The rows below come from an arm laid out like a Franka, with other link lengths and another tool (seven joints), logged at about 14 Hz.
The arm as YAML. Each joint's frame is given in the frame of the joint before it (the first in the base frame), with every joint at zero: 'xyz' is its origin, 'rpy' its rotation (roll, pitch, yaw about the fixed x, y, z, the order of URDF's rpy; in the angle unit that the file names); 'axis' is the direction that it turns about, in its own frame. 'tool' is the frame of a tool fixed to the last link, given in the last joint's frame.
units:
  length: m
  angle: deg
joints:
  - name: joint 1
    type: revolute
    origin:
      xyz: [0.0, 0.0, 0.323]
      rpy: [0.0, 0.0, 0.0]
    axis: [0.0, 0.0, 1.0]
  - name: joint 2
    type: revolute
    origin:
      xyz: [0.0, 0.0, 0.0]
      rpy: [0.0, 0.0, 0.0]
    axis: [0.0, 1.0, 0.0]
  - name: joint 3
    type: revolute
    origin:
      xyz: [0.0, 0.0, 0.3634]
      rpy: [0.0, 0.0, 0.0]
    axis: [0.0, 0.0, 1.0]
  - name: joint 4
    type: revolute
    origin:
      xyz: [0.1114, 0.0, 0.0]
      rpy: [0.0, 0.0, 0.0]
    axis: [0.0, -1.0, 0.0]
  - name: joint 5
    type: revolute
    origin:
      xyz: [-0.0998, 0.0, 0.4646]
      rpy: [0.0, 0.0, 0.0]
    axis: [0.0, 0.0, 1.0]
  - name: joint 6
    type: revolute
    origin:
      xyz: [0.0, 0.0, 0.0]
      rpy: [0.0, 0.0, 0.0]
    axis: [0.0, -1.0, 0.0]
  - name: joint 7
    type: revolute
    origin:
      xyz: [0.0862, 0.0, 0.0]
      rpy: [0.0, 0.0, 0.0]
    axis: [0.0, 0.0, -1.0]
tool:
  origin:
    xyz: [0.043, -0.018, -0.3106]
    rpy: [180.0, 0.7, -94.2]
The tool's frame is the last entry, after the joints.
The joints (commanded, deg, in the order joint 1, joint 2, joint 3, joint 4, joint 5, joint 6, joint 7), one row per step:
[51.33 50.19 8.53 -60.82 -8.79 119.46 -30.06]
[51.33 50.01 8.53 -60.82 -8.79 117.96 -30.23]
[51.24 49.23 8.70 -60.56 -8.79 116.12 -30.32]
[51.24 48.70 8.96 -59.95 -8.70 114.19 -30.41]
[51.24 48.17 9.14 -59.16 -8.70 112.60 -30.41]
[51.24 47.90 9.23 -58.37 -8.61 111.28 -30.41]
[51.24 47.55 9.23 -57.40 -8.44 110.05 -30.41]
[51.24 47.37 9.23 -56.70 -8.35 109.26 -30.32]
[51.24 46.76 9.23 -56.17 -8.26 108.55 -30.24]
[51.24 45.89 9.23 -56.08 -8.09 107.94 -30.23]
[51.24 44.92 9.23 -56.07 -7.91 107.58 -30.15]
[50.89 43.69 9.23 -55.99 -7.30 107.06 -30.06]
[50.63 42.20 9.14 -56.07 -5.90 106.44 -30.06]
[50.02 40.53 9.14 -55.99 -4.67 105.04 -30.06]
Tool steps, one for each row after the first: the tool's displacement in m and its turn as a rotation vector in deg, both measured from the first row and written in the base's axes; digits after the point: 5 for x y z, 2 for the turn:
[-0.00338 -0.00603 -0.00149 -1.17 0.62 0.12]
[-0.00576 -0.01036 0.00955 -1.87 1.01 0.15]
[-0.01013 -0.01269 0.02008 -2.45 1.53 0.26]
[-0.01172 -0.01376 0.03352 -2.67 1.68 0.24]
[-0.01257 -0.01493 0.04319 -2.85 1.88 0.15]
[-0.01172 -0.01544 0.05637 -2.74 1.91 -0.04]
[-0.01090 -0.01574 0.06493 -2.64 1.91 -0.25]
[-0.01001 -0.01562 0.07915 -2.28 1.69 -0.43]
[-0.01070 -0.01618 0.09319 -1.96 1.56 -0.49]
[-0.01106 -0.01592 0.10875 -1.41 1.29 -0.61]
[-0.00818 -0.01833 0.12902 -0.50 1.28 -1.17]
[-0.00965 -0.01965 0.15152 0.74 1.85 -1.68]
[-0.00846 -0.02704 0.17650 1.56 2.53 -2.42]

